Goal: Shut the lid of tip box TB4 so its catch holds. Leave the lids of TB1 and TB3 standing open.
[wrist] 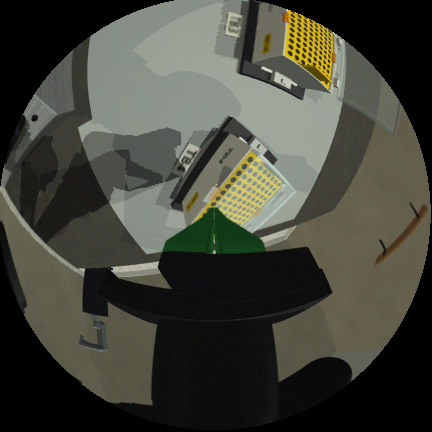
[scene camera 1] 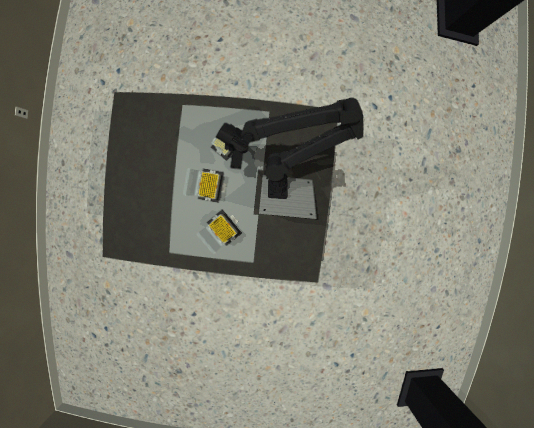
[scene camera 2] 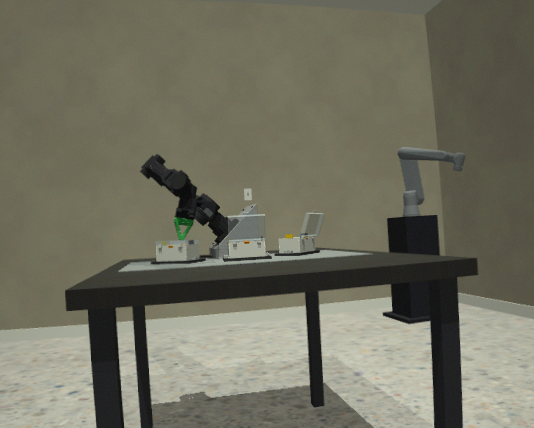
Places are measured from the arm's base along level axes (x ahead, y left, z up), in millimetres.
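Pixels of known places: gripper, fingertip midpoint: [wrist: 213,212] [scene camera 2: 181,240]; arm's base, origin of the base link: [scene camera 1: 277,189].
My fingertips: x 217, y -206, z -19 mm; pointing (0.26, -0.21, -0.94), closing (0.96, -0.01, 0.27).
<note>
For each thing: its top centre in the pictures, then the offset to it from my fingertips. "spot": a spot on its surface instead. Level surfaces: height alone.
- Tip box TB4, middle of its top: [wrist: 239,212] [scene camera 2: 179,239] [scene camera 1: 228,140] dx +28, dy -8, dz +1 mm
- mat with its clear lid, surface spot: [wrist: 286,192] spot: dx +90, dy +8, dz +1 mm
- TB3, middle of its top: [scene camera 2: 245,239] [scene camera 1: 210,185] dx +101, dy +210, dz -10 mm
- pale mat, its level: dz -76 mm
Tip box TB4 [scene camera 1: 220,146] [scene camera 2: 170,252] [wrist: 210,167] stands on the mat with its clear lid [wrist: 286,192] down over the yellow tip rack; whether the catch holds cannot be told. My gripper [scene camera 2: 183,239] [wrist: 213,212] is shut and empty, green fingertips pointing down at the top of TB4, touching or very near it. The arm partly hides TB4 in the overhead view. TB3 [scene camera 1: 209,185] [scene camera 2: 247,249] [wrist: 272,52] stands in the middle, its lid [scene camera 2: 247,226] [wrist: 367,87] open. TB1 [scene camera 1: 223,228] [scene camera 2: 290,245] stands beyond it, its lid [scene camera 2: 313,224] open.
The boxes stand on a pale mat [scene camera 1: 182,242] on a dark table [scene camera 1: 137,175] [scene camera 2: 270,287]. My arm's base plate [scene camera 1: 300,202] lies beside the mat. A grey robot arm [scene camera 2: 411,180] stands on a black pedestal [scene camera 2: 412,240] away from the table.
</note>
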